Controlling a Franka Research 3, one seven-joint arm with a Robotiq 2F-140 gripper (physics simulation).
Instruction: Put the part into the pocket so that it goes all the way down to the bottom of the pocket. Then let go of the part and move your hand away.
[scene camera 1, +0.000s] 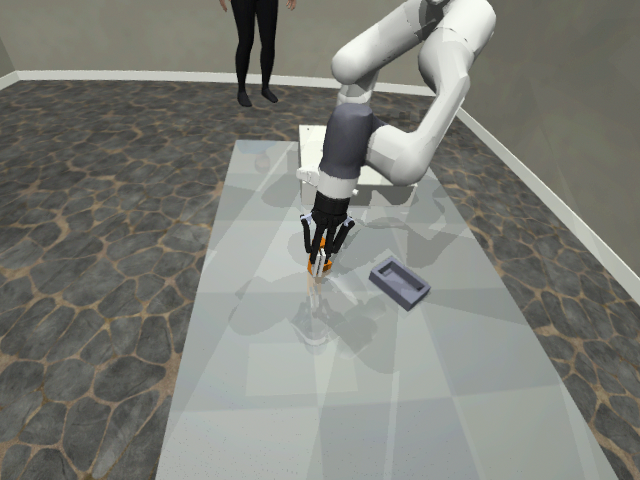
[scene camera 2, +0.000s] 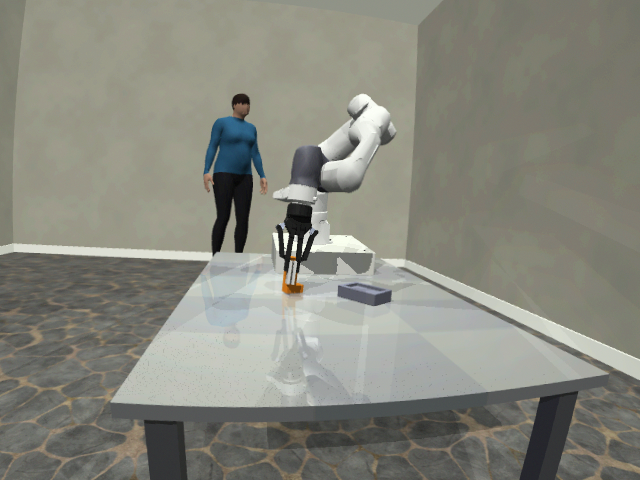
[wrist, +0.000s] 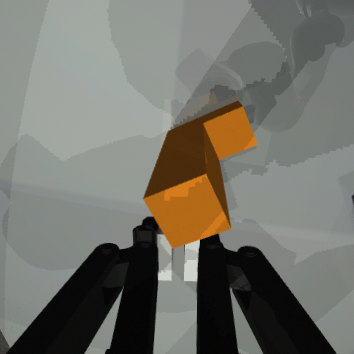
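The orange L-shaped part (scene camera 1: 327, 266) (scene camera 2: 293, 288) (wrist: 189, 212) stands upright on the table, its tall leg up and its short foot low on one side. My gripper (scene camera 1: 318, 263) (scene camera 2: 292, 273) (wrist: 179, 202) is down low at the part, with its fingers nearly together. A narrow gap between the pads shows in the wrist view, and the part is wider than that gap. The pads stand against or right beside the tall leg, not around it; contact is unclear. The grey-purple block with the rectangular pocket (scene camera 1: 388, 290) (scene camera 2: 361, 295) lies flat to the right; its pocket is empty.
The table (scene camera 1: 289, 439) (scene camera 2: 310, 361) carries the part and the block. The white robot base (scene camera 1: 356, 193) (scene camera 2: 323, 261) stands at the table's far end. A person (scene camera 1: 253, 46) (scene camera 2: 235, 144) stands behind the table by the wall.
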